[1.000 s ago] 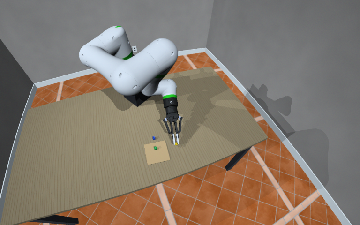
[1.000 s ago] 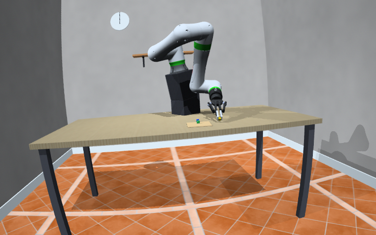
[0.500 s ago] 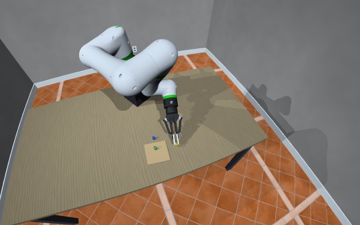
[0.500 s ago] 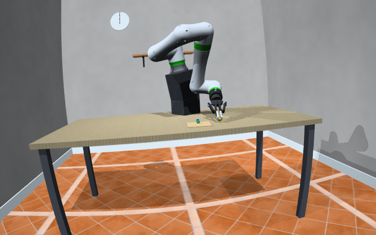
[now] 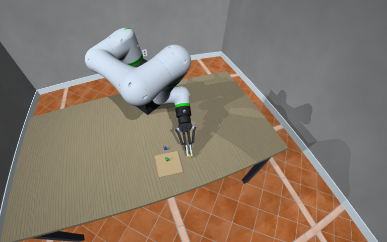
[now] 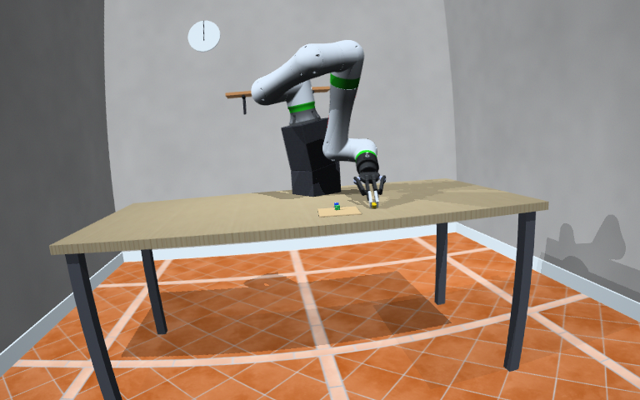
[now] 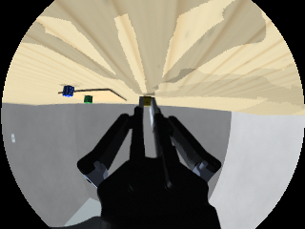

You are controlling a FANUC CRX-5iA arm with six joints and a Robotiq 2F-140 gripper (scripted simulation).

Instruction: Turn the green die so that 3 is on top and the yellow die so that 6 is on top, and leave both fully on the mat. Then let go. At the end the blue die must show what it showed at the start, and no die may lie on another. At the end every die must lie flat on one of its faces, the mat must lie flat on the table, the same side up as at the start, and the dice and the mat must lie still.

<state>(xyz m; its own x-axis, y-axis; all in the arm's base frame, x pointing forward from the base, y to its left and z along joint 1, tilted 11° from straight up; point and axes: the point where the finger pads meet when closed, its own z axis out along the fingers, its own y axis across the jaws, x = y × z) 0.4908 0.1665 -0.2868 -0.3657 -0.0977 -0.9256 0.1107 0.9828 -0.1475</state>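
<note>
Now: hand 2 cm short of the yellow die and 2 cm above it. Round my hand: tan mat (4 cm ahead, 13 cm to the right, 3 cm below); then blue die (6 cm behind, 13 cm to the right, 2 cm below); then green die (1 cm ahead, 13 cm to the right, 2 cm below).
</note>
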